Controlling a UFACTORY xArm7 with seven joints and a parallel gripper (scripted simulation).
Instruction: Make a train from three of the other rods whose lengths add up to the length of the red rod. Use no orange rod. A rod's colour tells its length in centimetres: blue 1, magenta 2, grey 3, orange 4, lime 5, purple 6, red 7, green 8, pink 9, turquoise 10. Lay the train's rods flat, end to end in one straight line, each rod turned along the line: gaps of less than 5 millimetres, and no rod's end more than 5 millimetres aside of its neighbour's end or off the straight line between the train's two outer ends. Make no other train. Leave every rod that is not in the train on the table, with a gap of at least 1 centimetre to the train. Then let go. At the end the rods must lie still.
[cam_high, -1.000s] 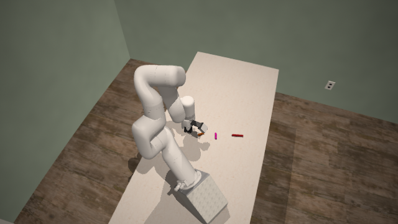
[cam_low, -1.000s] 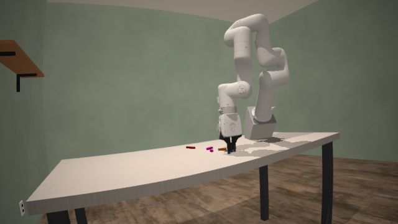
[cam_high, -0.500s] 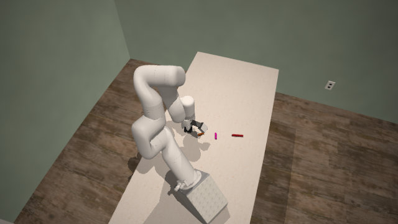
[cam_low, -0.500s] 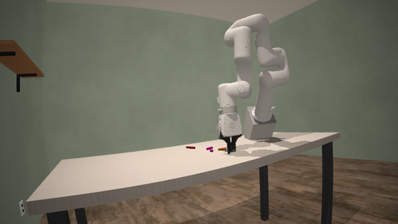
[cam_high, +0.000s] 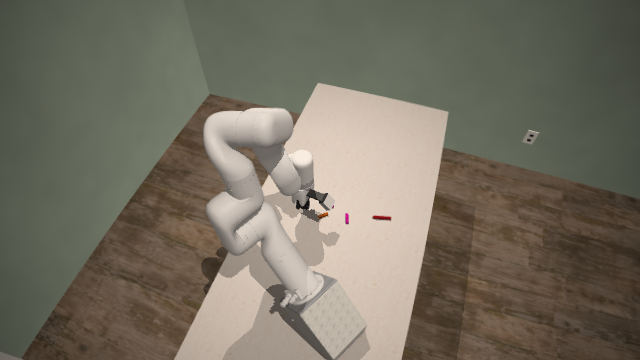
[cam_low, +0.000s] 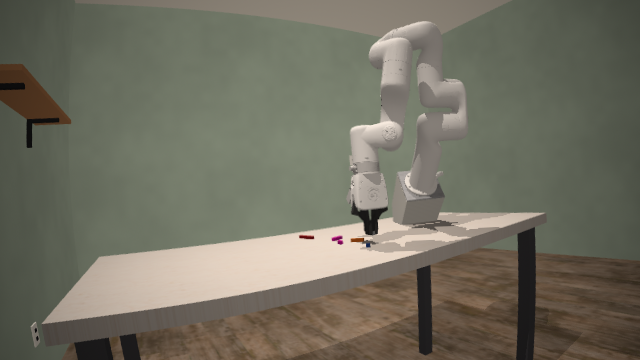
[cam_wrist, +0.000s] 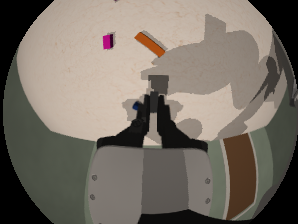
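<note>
Right now the blue rod is 30 mm ahead of my hand, 30 mm to the left of it and 40 mm below it. From my hand the other things lie so: grey rod: 20 mm below; then orange rod: 10 mm ahead, 70 mm to the right, 40 mm below; then red rod: 120 mm ahead, 280 mm to the right, 40 mm below.
</note>
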